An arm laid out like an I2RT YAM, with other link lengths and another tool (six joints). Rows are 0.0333 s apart.
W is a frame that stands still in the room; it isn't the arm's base.
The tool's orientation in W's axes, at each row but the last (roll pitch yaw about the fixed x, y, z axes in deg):
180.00 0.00 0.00
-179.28 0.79 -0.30
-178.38 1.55 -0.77
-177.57 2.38 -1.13
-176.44 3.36 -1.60
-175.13 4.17 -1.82
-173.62 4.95 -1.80
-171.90 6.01 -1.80
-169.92 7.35 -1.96
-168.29 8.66 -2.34
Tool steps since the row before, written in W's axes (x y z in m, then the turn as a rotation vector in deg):
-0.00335 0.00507 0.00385 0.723 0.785 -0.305
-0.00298 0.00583 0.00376 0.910 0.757 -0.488
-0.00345 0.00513 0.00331 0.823 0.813 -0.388
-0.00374 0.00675 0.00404 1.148 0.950 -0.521
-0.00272 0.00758 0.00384 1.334 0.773 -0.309
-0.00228 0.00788 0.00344 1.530 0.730 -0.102
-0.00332 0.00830 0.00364 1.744 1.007 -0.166
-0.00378 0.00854 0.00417 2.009 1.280 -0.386
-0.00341 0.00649 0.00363 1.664 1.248 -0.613
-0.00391 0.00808 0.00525 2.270 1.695 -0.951
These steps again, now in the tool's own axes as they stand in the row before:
-0.00335 -0.00507 -0.00385 0.723 -0.785 0.305
-0.00306 -0.00586 -0.00364 0.913 -0.756 0.485
-0.00361 -0.00517 -0.00307 0.822 -0.813 0.389
-0.00404 -0.00683 -0.00359 1.150 -0.951 0.514
-0.00315 -0.00771 -0.00319 1.328 -0.794 0.281
-0.00277 -0.00805 -0.00257 1.509 -0.776 0.058
-0.00388 -0.00851 -0.00239 1.719 -1.053 0.136
-0.00446 -0.00886 -0.00250 1.997 -1.304 0.365
-0.00406 -0.00682 -0.00197 1.685 -1.214 0.623
-0.00498 -0.00867 -0.00285 2.317 -1.625 0.959

